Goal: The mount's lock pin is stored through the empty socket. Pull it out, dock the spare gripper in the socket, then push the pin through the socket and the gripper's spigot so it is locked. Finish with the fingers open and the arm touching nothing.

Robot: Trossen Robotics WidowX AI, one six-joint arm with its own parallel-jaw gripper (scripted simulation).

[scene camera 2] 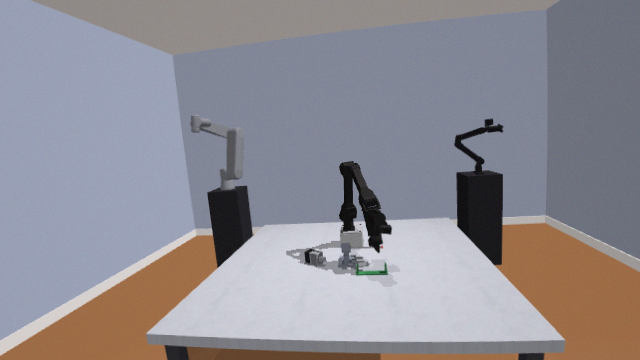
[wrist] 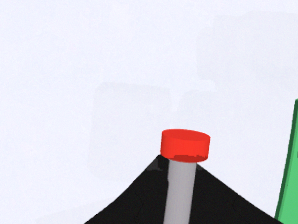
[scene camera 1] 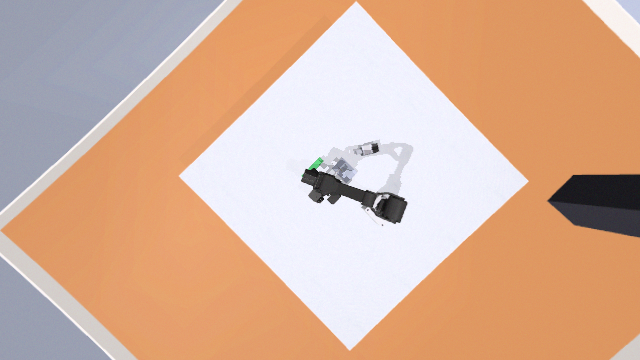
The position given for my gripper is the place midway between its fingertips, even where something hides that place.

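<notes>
Lock pin held by my gripper (wrist: pixel 171 165).
</notes>
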